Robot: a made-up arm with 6 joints.
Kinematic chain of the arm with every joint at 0, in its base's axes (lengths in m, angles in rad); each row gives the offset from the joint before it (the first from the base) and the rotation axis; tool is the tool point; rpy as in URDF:
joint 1: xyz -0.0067 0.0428 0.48 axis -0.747 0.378 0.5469
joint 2: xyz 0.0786 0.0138 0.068 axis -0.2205 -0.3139 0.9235
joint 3: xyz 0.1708 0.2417 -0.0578 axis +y
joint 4: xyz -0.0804 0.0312 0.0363 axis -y
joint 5: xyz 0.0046 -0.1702 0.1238 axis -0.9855 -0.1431 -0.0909
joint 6: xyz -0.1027 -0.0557 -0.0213 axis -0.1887 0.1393 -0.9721
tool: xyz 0.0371 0.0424 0.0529 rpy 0 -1.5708 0
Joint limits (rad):
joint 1: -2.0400..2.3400
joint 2: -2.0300..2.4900
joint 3: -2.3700..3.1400
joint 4: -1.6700..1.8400
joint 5: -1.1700..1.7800
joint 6: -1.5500..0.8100
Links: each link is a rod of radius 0.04 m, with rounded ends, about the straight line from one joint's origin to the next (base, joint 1, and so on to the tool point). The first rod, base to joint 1, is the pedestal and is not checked.
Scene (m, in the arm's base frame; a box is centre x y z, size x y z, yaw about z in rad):
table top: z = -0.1
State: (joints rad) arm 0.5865 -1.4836 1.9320 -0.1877 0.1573 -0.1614
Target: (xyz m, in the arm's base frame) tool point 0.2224 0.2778 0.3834
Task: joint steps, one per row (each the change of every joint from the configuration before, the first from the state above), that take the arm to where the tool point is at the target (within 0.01 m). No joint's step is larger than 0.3 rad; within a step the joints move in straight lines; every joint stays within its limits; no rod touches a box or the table.
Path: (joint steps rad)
1: 0.2709 0.0679 -0.2815 0.1560 0.0104 0.0124
2: 0.2709 0.0679 -0.2815 0.1560 0.0104 0.0123
3: 0.2709 0.0679 -0.2815 0.1560 0.0103 0.0124
4: 0.2708 0.0680 -0.2814 0.1560 0.0104 0.0124

